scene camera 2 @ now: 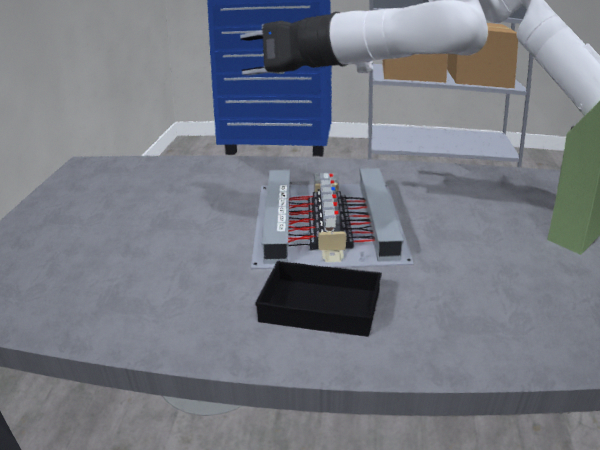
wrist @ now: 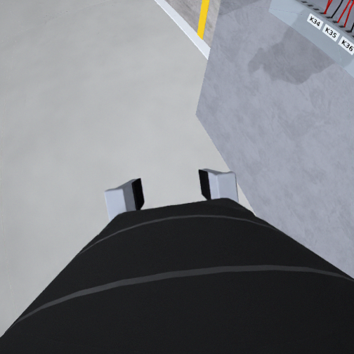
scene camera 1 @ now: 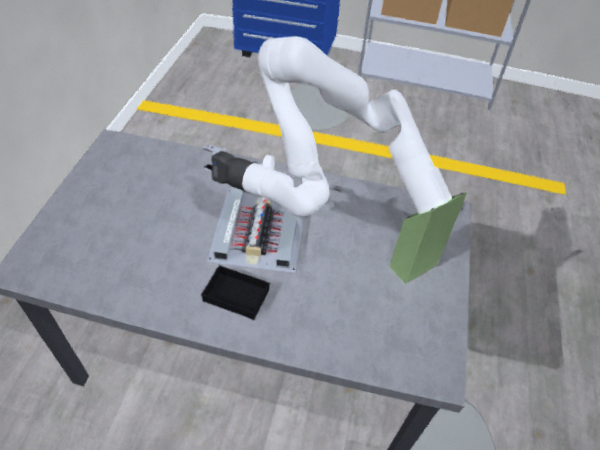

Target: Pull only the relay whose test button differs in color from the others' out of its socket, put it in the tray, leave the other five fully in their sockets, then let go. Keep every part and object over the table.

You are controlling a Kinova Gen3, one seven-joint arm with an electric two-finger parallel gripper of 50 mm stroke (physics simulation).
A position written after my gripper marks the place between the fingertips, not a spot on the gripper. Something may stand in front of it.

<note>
In view: my gripper [scene camera 2: 244, 55].
My gripper shows as well in the wrist view [wrist: 170, 186] and in scene camera 1 [scene camera 1: 205, 156].
</note>
